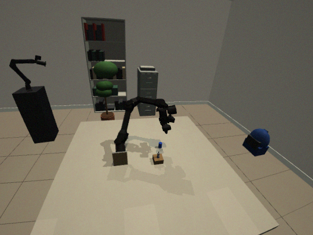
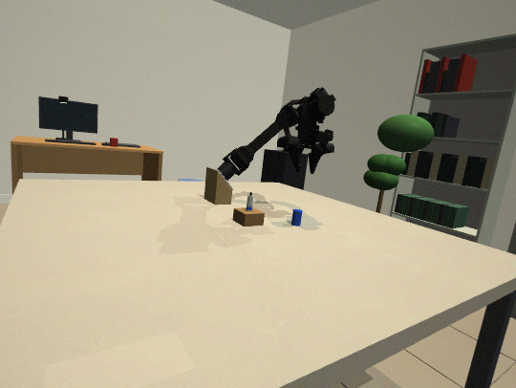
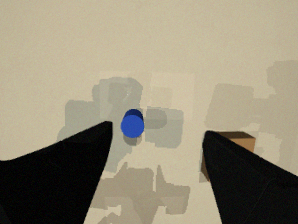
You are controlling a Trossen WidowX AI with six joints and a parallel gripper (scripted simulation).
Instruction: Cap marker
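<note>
Now: the blue cap 15 cm below my gripper tip, 3 cm behind it and 2 cm to the left of it. From my gripper tip the other things lie so: brown holder block: 16 cm below, 12 cm to the right, 10 cm behind.
</note>
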